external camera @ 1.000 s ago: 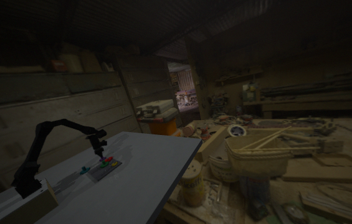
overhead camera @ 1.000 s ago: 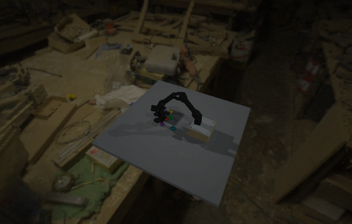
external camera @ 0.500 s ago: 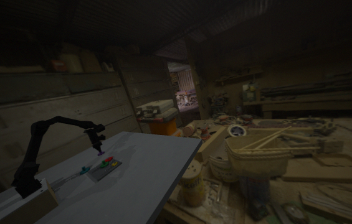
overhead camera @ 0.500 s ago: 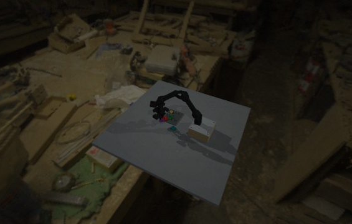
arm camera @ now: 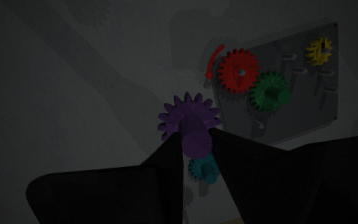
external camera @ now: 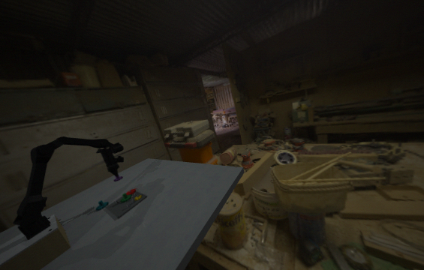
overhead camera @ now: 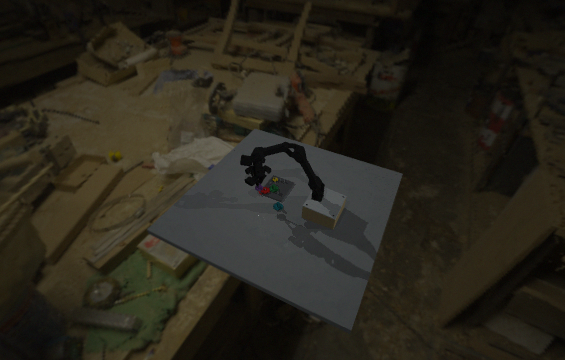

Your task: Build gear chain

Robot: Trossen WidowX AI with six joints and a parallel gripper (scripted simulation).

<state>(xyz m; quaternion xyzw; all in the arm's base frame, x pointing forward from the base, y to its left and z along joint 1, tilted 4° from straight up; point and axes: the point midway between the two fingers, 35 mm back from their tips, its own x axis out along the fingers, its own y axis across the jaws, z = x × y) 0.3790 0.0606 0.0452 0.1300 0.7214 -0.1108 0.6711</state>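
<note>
Right now my gripper tip is 220 mm to the left of the yellow gear, 120 mm above it and 30 mm past it. Also, from my gripper tip: purple gear 10 mm below; green gear 130 mm to the right, 120 mm below, 50 mm behind; red gear 120 mm below, 90 mm to the right.
</note>
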